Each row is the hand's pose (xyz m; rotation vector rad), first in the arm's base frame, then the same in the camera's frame.
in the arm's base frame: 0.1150 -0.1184 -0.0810 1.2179 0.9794 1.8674
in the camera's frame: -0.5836 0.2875 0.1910 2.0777 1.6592 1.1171
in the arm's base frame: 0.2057 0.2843 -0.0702 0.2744 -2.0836 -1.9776
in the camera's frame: -0.5841 0.6851 0.0796 -0.5545 -1.4868 -1.4001
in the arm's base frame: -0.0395 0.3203 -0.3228 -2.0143 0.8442 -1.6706
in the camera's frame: -0.9304 0.6786 0.1520 2.9381 -0.8801 0.5890
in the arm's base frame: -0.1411 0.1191 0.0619 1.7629 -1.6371 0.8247
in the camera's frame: -0.6343 0.5485 0.4588 1.6904 -0.7990 0.0233
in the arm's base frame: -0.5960 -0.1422 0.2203 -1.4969 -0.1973 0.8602
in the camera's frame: -0.7061 0.3227 0.9530 -1.0423 0.5721 1.6145
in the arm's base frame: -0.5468 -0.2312 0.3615 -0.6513 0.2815 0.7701
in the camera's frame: -0.5493 0.2593 0.9938 -0.3787 1.2537 1.1204
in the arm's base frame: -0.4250 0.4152 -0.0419 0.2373 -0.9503 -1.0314
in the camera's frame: -0.9141 0.8244 0.6157 -0.3652 -0.0980 -0.8315
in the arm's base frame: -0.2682 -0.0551 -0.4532 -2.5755 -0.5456 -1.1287
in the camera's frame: -1.1070 0.2883 0.3152 -2.7709 -0.4659 0.3148
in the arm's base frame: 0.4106 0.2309 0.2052 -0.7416 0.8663 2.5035
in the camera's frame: -0.2376 0.6788 0.0549 -0.5326 -1.2994 -2.7311
